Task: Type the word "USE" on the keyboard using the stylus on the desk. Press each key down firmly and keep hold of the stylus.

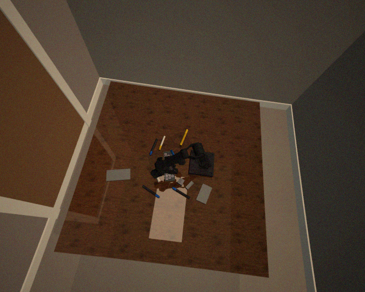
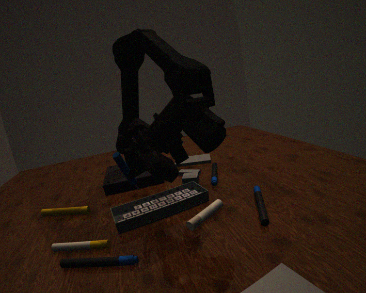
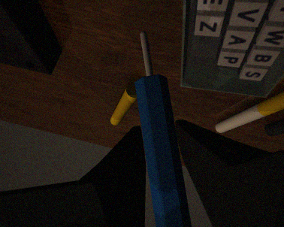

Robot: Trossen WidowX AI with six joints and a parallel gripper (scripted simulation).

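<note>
The thin grey tip is 40 mm below my gripper tip, 20 mm behind it and 10 mm to the left of it. Round my gripper tip: blue stylus 10 mm to the left, 10 mm below, 10 mm behind; white-and-yellow marker 120 mm to the right, 100 mm ahead, 80 mm below; white cylinder 120 mm to the left, 120 mm ahead, 80 mm below.
</note>
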